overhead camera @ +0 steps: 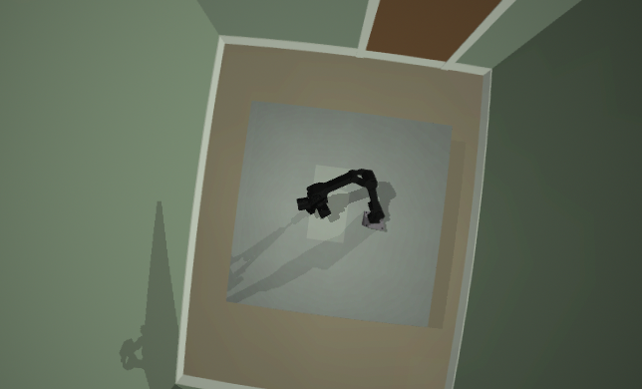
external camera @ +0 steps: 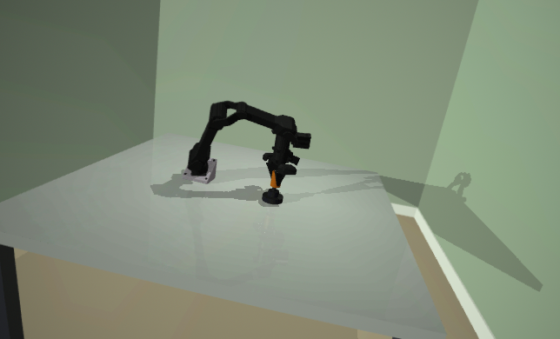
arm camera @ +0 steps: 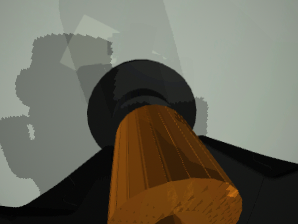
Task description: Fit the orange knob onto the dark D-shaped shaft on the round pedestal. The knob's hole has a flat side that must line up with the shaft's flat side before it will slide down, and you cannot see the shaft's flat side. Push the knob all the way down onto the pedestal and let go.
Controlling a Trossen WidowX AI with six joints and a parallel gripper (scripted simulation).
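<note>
Right now my gripper tip is 20 mm below the orange knob. The rest, counted from my gripper tip: round dark pedestal 40 mm below.
</note>
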